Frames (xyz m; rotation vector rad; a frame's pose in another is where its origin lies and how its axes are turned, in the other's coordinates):
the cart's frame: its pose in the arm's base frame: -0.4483 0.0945 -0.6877 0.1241 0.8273 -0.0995
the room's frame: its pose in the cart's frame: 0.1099 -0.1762 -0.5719 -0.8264 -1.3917 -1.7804
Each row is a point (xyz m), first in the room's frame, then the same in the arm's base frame.
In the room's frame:
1: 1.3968 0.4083 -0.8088
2: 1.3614 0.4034 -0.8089
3: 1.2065 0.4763 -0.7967
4: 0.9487 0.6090 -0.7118
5: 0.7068 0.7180 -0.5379
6: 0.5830 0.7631 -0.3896
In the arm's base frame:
1: -0.3899 -1.2110 -0.1051
2: -0.4023 -1.2009 -0.1371
3: -0.3658 -1.1701 -0.3019
4: -0.2736 -1.0619 -0.5685
5: -0.1709 -0.8685 -0.7981
6: -0.1090 -0.7115 -0.9023

